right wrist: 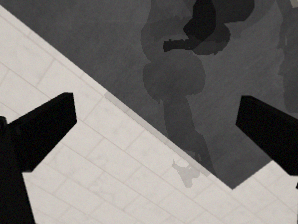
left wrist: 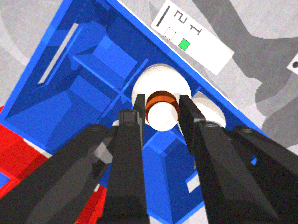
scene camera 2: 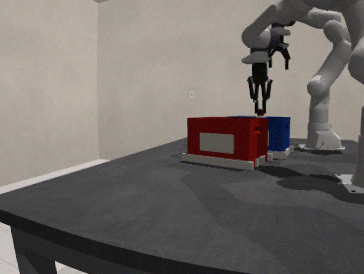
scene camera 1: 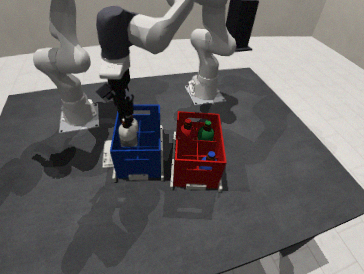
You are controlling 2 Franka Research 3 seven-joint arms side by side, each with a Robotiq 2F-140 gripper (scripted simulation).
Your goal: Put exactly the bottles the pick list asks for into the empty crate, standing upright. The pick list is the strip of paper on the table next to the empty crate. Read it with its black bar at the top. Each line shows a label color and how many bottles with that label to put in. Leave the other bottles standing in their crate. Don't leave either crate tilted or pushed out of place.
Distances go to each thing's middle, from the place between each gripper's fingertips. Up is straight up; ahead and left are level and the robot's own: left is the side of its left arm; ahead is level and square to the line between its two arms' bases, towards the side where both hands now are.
Right now the blue crate (scene camera 1: 147, 159) is 140 mm below my left hand (scene camera 1: 125, 123), 40 mm to the left of it and 10 mm ahead of it. The rest, counted from my left hand: red crate (scene camera 2: 234, 138) 270 mm to the left, 140 mm below, 130 mm ahead.
Right now my right hand is 150 mm short of the blue crate, 540 mm to the right of it and 420 mm above it. Also, from my right hand: red crate 270 mm ahead, 760 mm to the left, 420 mm below.
